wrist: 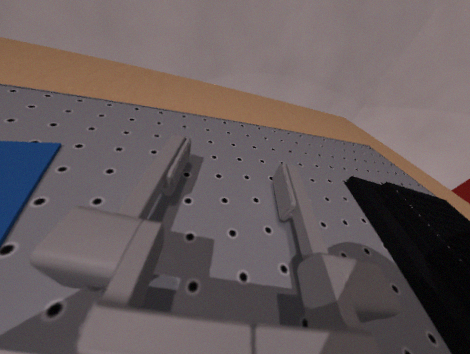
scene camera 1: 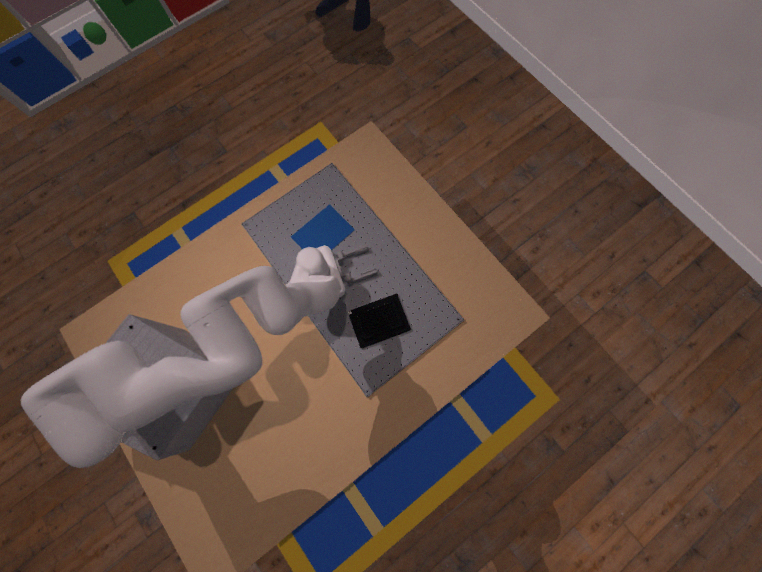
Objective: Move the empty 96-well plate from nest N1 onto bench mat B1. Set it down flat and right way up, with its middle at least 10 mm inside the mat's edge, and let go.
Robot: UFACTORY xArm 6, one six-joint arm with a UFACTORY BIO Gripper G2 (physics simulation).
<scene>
In view: my gripper (scene camera 1: 372,259) and a blue bench mat (scene camera 1: 328,227).
My gripper shows as well in the wrist view (wrist: 235,159).
</scene>
